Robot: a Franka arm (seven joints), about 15 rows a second.
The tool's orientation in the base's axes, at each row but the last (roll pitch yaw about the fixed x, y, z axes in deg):
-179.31 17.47 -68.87
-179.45 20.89 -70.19
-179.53 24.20 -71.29
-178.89 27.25 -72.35
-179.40 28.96 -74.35
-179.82 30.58 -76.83
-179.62 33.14 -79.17
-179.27 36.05 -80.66
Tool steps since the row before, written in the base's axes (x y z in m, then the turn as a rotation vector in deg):
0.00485 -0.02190 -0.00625 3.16 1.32 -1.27
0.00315 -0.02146 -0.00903 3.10 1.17 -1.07
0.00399 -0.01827 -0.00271 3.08 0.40 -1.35
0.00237 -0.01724 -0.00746 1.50 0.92 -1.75
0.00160 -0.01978 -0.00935 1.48 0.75 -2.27
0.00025 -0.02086 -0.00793 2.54 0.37 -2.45
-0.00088 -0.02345 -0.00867 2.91 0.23 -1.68
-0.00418 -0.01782 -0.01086 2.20 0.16 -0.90
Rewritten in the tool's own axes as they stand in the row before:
0.02303 0.00336 -0.00074 0.29 -3.41 1.28
0.02308 0.00432 0.00082 0.33 -3.30 1.05
0.01806 0.00204 -0.00516 1.11 -3.04 1.01
0.01866 0.00294 -0.00128 0.43 -1.67 1.78
0.02157 0.00378 -0.00129 0.82 -1.60 2.16
0.02157 0.00450 -0.00355 1.43 -2.55 2.01
0.02389 0.00524 -0.00528 1.19 -2.89 1.25
0.02006 0.00700 -0.00126 0.69 -2.19 0.64

